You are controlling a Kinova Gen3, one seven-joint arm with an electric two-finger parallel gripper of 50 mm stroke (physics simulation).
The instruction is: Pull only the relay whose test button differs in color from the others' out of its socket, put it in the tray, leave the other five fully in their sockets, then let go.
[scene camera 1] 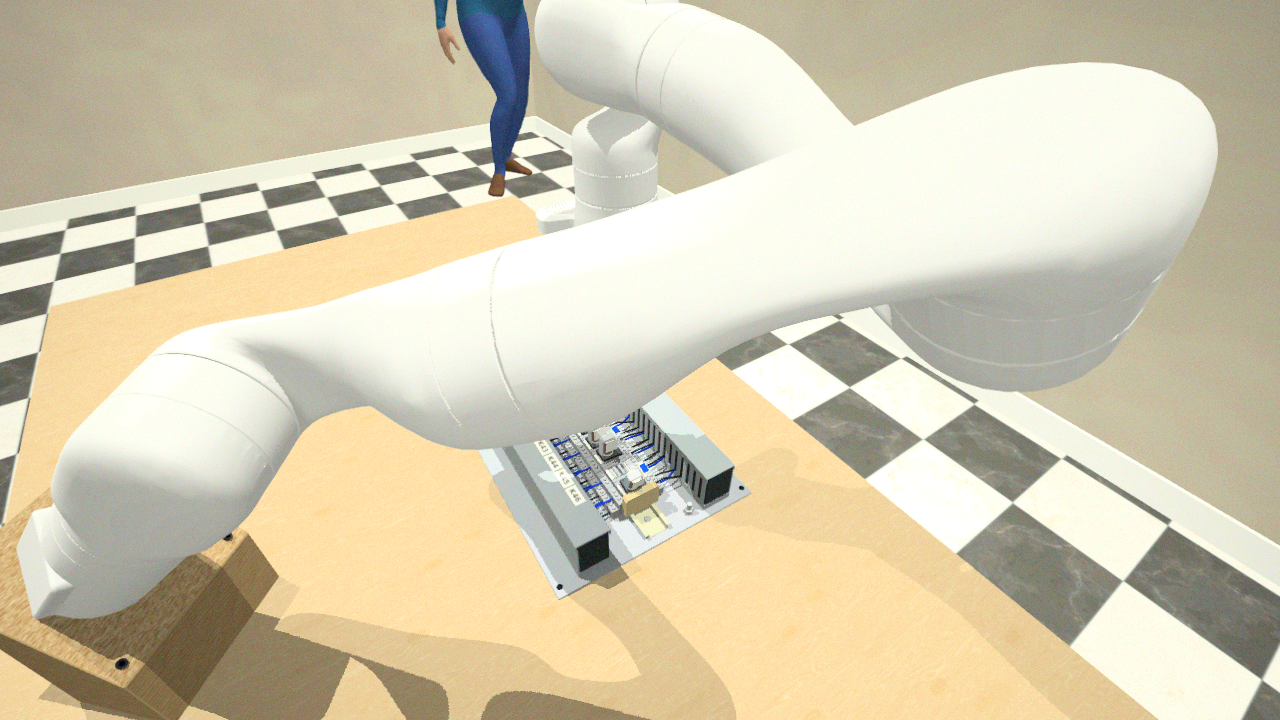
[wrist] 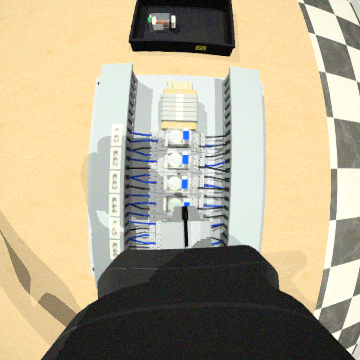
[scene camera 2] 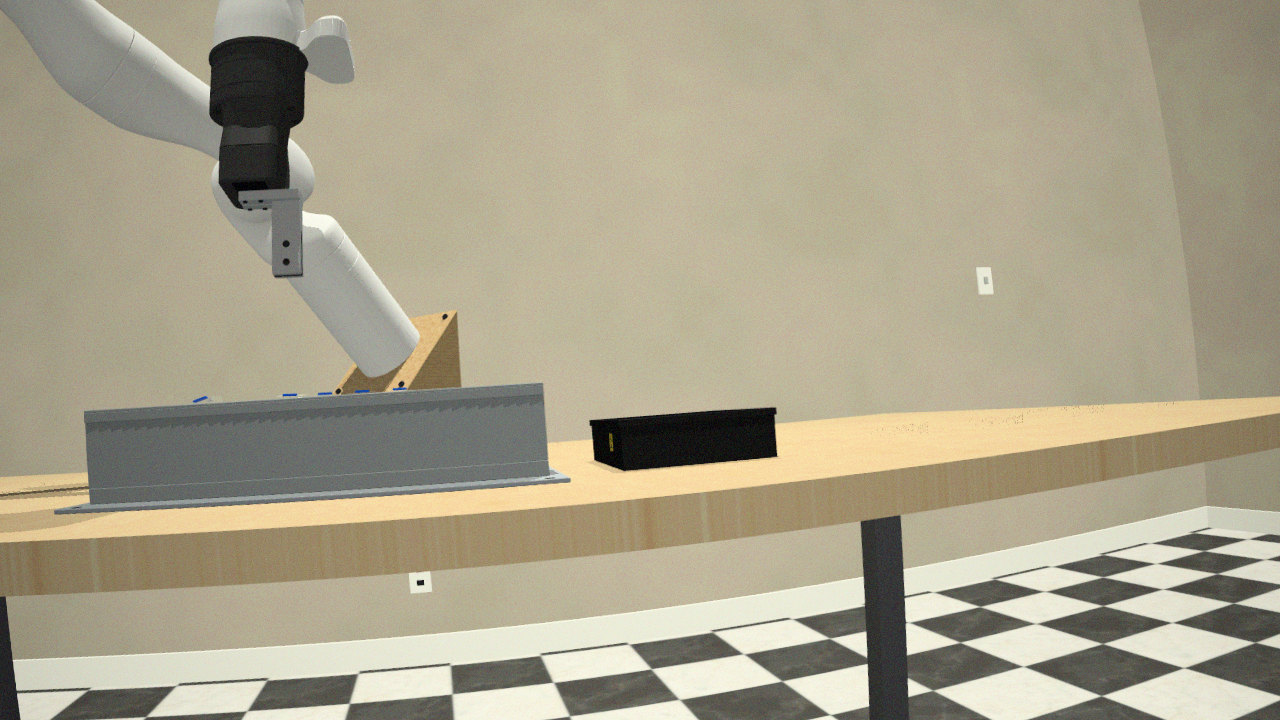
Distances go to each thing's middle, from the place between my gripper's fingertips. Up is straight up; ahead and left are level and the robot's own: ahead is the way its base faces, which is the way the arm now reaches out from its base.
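Relative to the beige end block (scene camera 1: 635, 501), my gripper is 3 cm past it, 7 cm to the left of it and 13 cm above it. Base plate (scene camera 1: 626, 542), measured from my hand: 1 cm ahead, 3 cm to the left, 16 cm below.
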